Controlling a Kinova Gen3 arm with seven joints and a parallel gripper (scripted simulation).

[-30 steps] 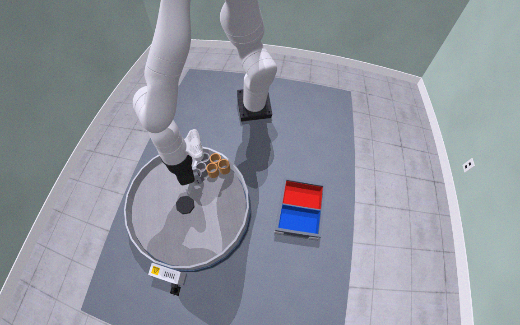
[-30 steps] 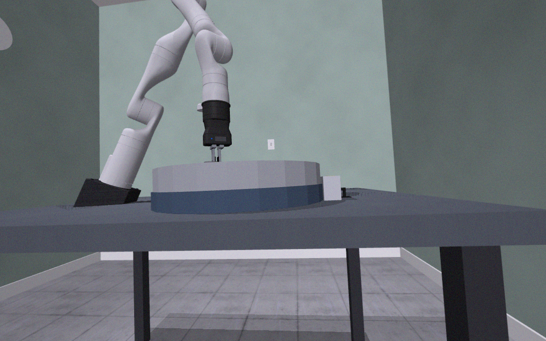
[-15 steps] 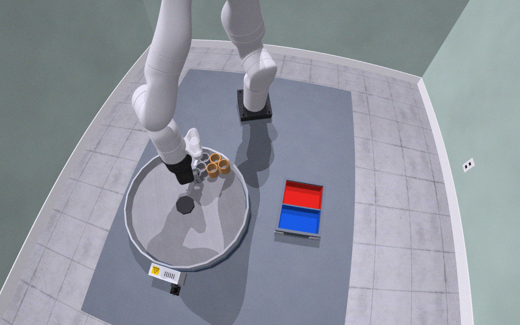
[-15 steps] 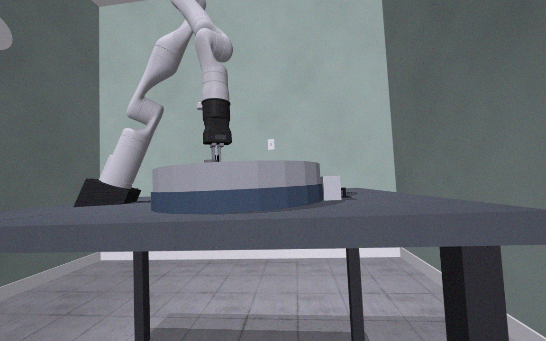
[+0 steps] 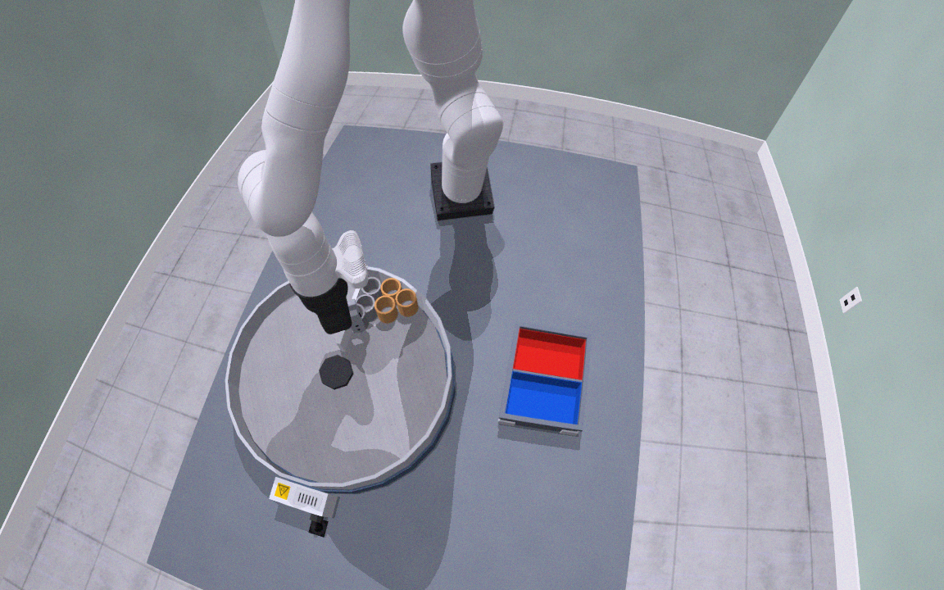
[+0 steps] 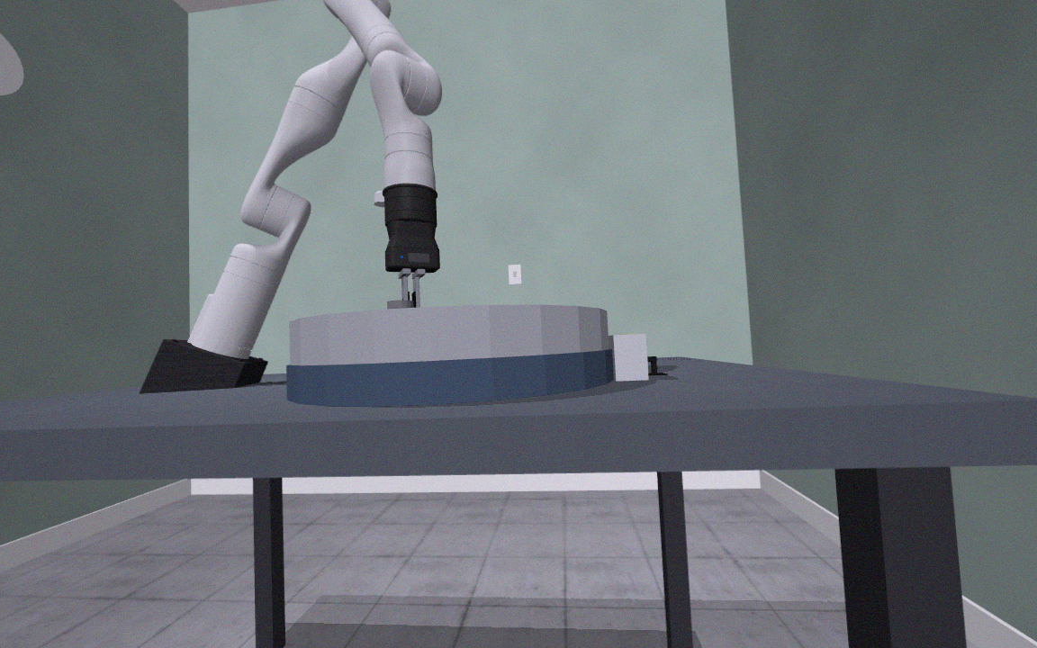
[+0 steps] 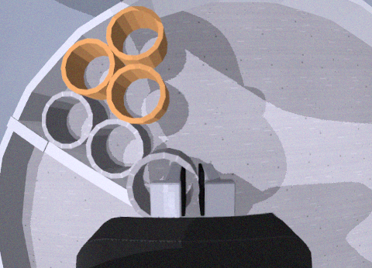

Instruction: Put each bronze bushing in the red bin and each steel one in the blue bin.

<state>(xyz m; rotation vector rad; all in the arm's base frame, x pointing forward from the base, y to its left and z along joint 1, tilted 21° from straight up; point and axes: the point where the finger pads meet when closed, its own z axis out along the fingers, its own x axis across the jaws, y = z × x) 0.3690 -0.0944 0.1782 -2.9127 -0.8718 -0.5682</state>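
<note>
Now: hand 340 mm to the right of the grey tray, 100 mm above it and 30 mm past it. Also, from my hand: turntable 80 mm ahead, 70 mm below, 20 mm to the right.
</note>
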